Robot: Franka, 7 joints.
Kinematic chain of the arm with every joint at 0, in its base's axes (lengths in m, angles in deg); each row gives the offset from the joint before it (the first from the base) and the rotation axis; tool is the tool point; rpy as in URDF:
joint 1: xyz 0 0 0.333 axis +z
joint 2: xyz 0 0 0 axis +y
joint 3: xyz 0 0 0.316 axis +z
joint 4: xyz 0.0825 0 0 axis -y
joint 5: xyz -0.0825 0 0.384 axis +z
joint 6: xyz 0 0 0 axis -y
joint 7: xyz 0.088 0 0 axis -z
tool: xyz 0 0 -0.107 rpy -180 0 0
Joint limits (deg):
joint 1: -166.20..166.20
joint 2: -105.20..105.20
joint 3: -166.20..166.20
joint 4: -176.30..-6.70
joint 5: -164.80..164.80
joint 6: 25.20..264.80
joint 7: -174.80..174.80
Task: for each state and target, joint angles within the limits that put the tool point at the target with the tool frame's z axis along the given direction. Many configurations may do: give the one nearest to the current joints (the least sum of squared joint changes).
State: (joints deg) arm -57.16 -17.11 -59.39 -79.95 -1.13 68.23 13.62
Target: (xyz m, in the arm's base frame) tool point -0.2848 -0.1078 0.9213 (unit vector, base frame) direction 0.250 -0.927 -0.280
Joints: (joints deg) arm -73.98 -55.04 -32.70 -90.70 9.63 106.84 13.62
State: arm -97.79 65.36 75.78 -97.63 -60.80 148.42 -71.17
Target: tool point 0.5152 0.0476 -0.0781 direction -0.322 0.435 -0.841
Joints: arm -56.56 93.23 51.53 -102.89 -62.50 127.98 -71.17
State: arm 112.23 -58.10 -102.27 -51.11 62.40 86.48 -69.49
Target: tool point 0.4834 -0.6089 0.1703 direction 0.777 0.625 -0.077
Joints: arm 104.80 -84.11 -136.11 -39.76 39.46 95.95 -69.49
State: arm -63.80 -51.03 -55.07 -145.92 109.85 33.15 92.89
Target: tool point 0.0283 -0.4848 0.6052 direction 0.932 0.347 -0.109
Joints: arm -55.88 -5.60 -44.03 -107.45 71.86 63.41 92.89
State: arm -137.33 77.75 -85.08 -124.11 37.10 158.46 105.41
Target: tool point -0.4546 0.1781 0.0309 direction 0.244 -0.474 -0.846
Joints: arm -156.40 58.40 -45.17 -117.09 67.23 108.67 105.41
